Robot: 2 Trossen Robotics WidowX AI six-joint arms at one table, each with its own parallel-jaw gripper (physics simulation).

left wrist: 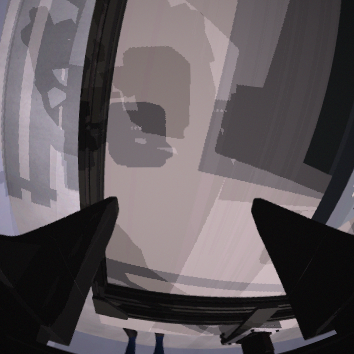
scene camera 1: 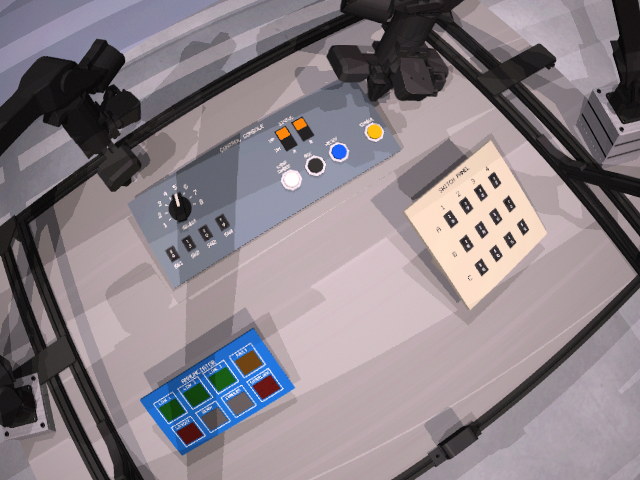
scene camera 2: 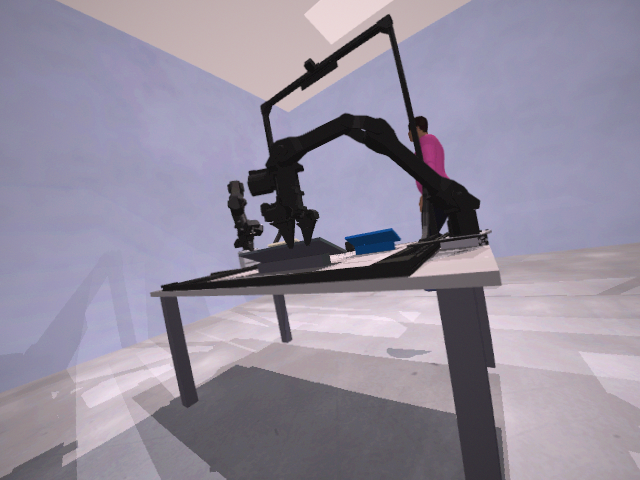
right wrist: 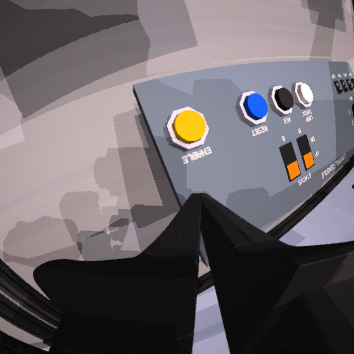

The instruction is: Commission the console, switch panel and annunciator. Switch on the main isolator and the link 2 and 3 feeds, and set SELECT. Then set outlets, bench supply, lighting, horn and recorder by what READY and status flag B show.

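Pixels of known places: left gripper, fingertip midpoint: (left wrist: pixel 185 204) (scene camera 2: pixel 300 247); right gripper, fingertip midpoint: (scene camera 1: pixel 371 99) (right wrist: pixel 197 199); left arm's base, origin of the base link: (left wrist: pixel 253 337) (scene camera 1: pixel 20 406) (scene camera 2: pixel 465 234); right arm's base, origin of the base link: (scene camera 1: pixel 626 106) (scene camera 2: pixel 248 250).
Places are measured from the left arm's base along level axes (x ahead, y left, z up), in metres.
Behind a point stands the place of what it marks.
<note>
The grey control console (scene camera 1: pixel 248 191) @[x 0.491, y 0.207, z 0.033 m] (right wrist: pixel 215 175) @[x 0.685, y 0.276, z 0.042 m] carries a black SELECT knob (scene camera 1: pixel 179 207) @[x 0.387, y 0.204, z 0.064 m] with its pointer near 5, small black switches, two status flags (right wrist: pixel 297 160) @[x 0.585, y 0.273, z 0.051 m] showing orange at their UP ends, and white, black, blue and yellow (scene camera 1: pixel 373 131) @[x 0.701, y 0.238, z 0.035 m] (right wrist: pixel 190 125) @[x 0.703, y 0.238, z 0.035 m] buttons. The cream switch panel (scene camera 1: pixel 445 238) @[x 0.724, y 0.025, z 0.060 m] has three rows of black rockers, too small to read. The blue annunciator (scene camera 1: pixel 279 373) @[x 0.453, y -0.065, z 0.022 m] (scene camera 2: pixel 373 238) @[x 0.346, y -0.060, z 0.028 m] has green, amber, grey and red windows, all dim. My right gripper (right wrist: pixel 197 199) @[x 0.713, y 0.277, z 0.066 m] is shut and empty above the console's yellow-button end. My left gripper (left wrist: pixel 185 204) @[x 0.289, y 0.330, z 0.049 m] (scene camera 2: pixel 299 244) @[x 0.289, y 0.330, z 0.049 m] is open and empty beside the console's knob end.
A black frame rail (scene camera 1: pixel 268 64) (left wrist: pixel 92 150) runs along the table edge behind the console. The switch panel stands tilted at the right in scene camera 1, the annunciator at lower left. A person in pink (scene camera 2: pixel 433 155) stands beyond the table.
</note>
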